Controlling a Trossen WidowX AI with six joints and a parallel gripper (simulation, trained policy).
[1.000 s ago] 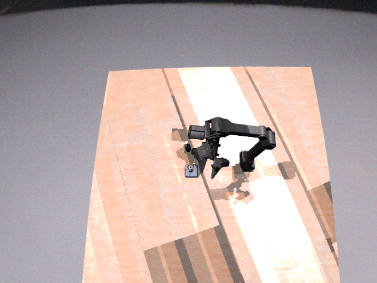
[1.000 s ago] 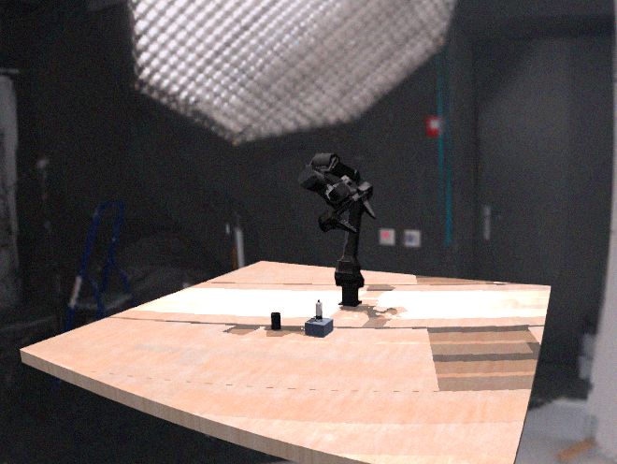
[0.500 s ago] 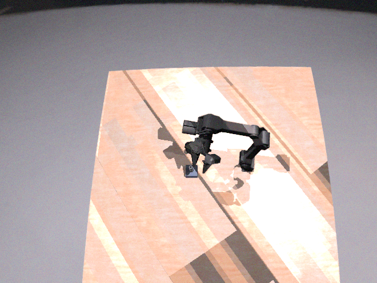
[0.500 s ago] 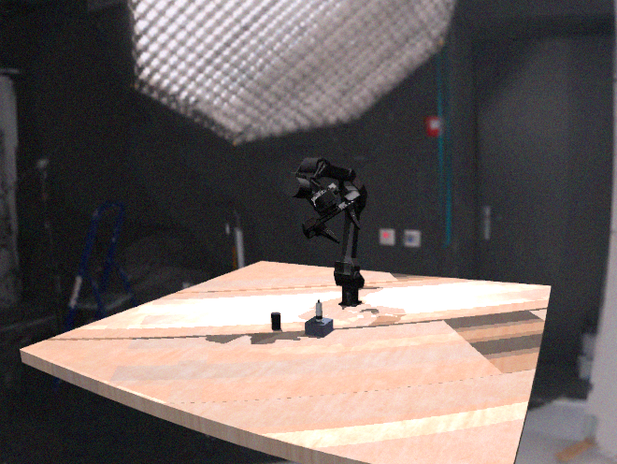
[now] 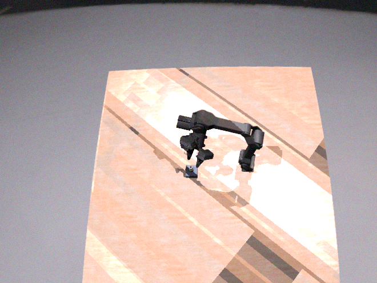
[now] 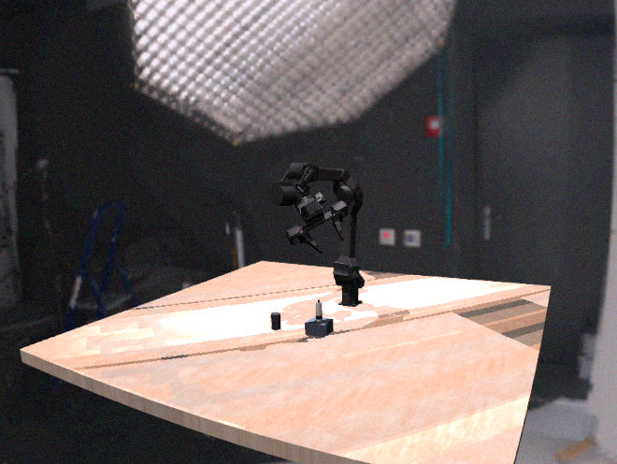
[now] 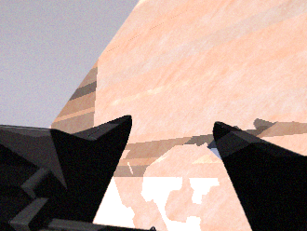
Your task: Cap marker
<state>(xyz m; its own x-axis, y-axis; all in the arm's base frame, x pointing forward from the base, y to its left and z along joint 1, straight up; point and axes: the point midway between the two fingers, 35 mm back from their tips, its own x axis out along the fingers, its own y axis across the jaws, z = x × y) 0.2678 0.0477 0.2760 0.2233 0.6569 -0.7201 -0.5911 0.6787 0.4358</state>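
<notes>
Now: gripper tip 230 mm above the dark cap, 170 mm to the left of it and 40 mm short of it. From my gripper tip the other things lie so: blue-grey holder block 230 mm below, 40 mm to the right, 20 mm ahead.
</notes>
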